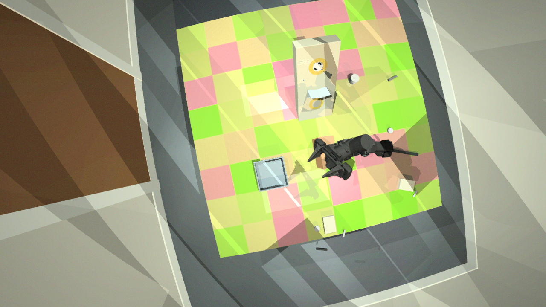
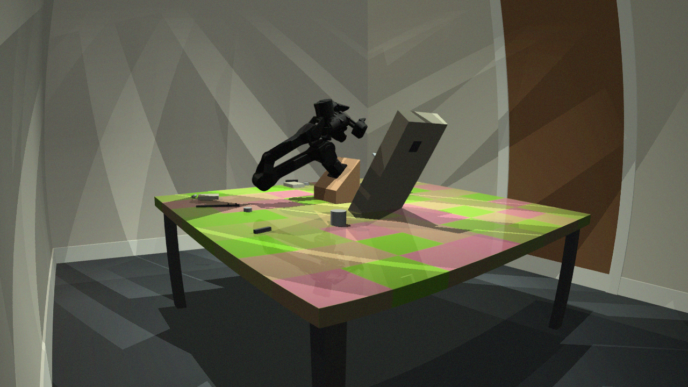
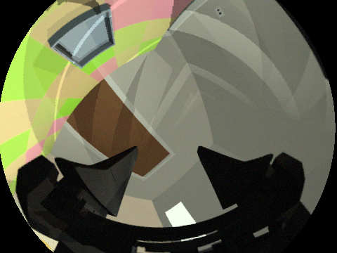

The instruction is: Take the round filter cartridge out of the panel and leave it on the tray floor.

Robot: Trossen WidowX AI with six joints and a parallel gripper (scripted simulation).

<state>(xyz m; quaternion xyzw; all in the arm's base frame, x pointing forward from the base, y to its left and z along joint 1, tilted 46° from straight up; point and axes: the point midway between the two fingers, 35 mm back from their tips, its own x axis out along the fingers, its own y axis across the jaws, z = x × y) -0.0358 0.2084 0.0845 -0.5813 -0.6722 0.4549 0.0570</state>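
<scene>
Right now the round grey filter cartridge is 420 mm ahead of my gripper tip, 100 mm to the right of it and 80 mm below it. Also, from my gripper tip: grey square tray (320 mm below, 170 mm to the left, 20 mm behind); beige service panel (370 mm ahead, 160 mm below, 100 mm to the right).
</scene>
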